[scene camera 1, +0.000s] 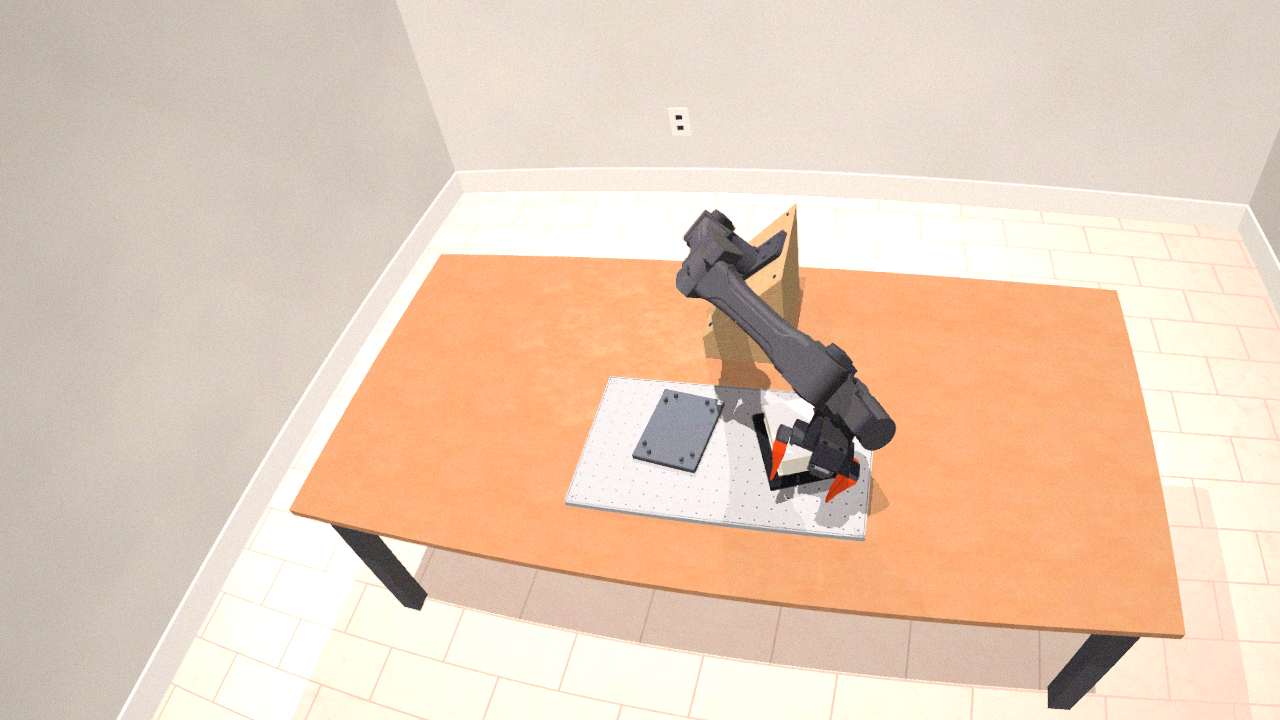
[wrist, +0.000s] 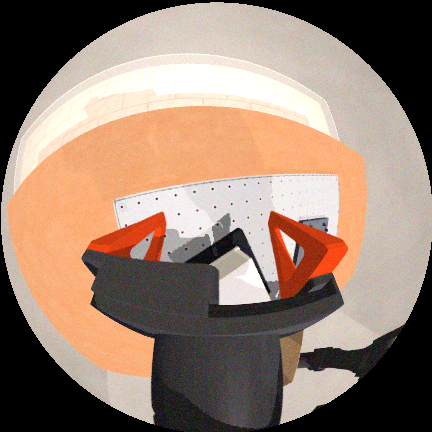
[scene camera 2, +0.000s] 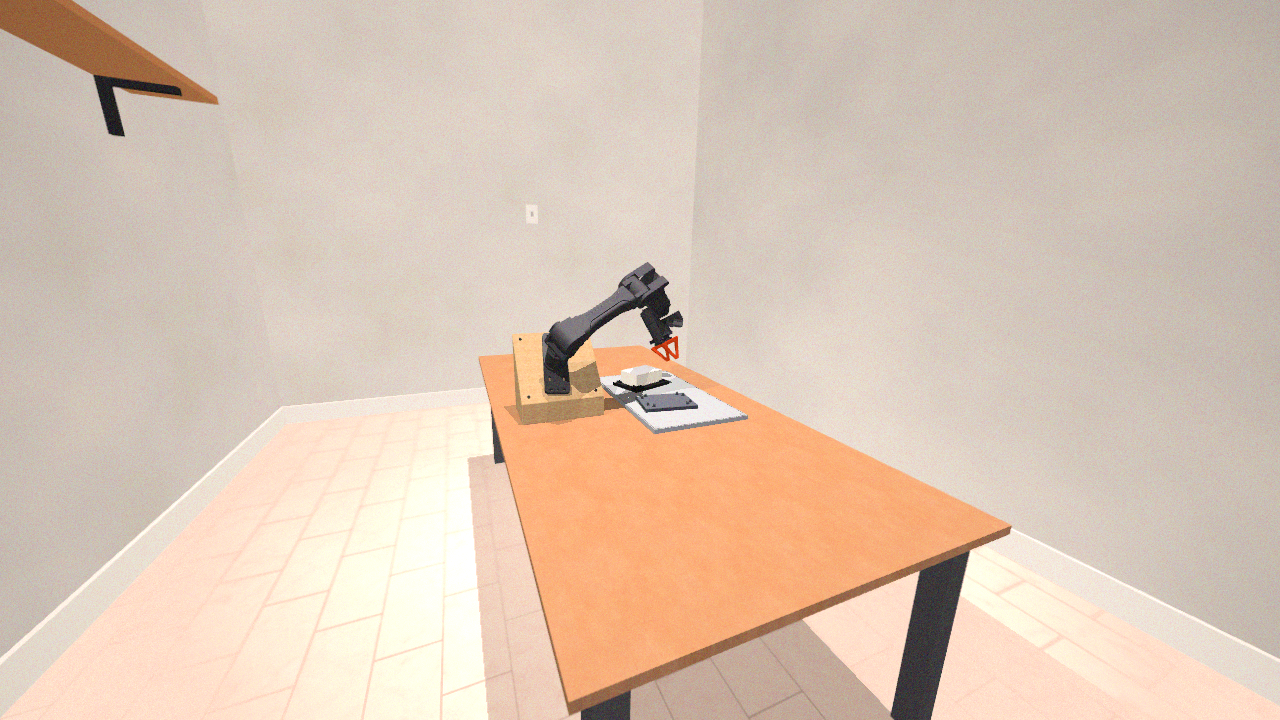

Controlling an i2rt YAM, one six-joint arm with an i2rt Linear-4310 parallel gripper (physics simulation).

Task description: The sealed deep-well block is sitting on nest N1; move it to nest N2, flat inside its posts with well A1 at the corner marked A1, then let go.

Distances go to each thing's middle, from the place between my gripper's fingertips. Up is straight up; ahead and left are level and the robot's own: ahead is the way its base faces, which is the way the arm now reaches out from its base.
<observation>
Now: the white block point(scene camera 1: 786, 413) 130 mm behind my hand, 40 mm to the right of it and 40 mm below it. From my hand the other things lie so: dark flat plate point(scene camera 1: 684, 424): 250 mm to the right, 130 mm behind, 70 mm below; then perforated plate point(scene camera 1: 730, 484): 160 mm to the right, 100 mm behind, 80 mm below.
</observation>
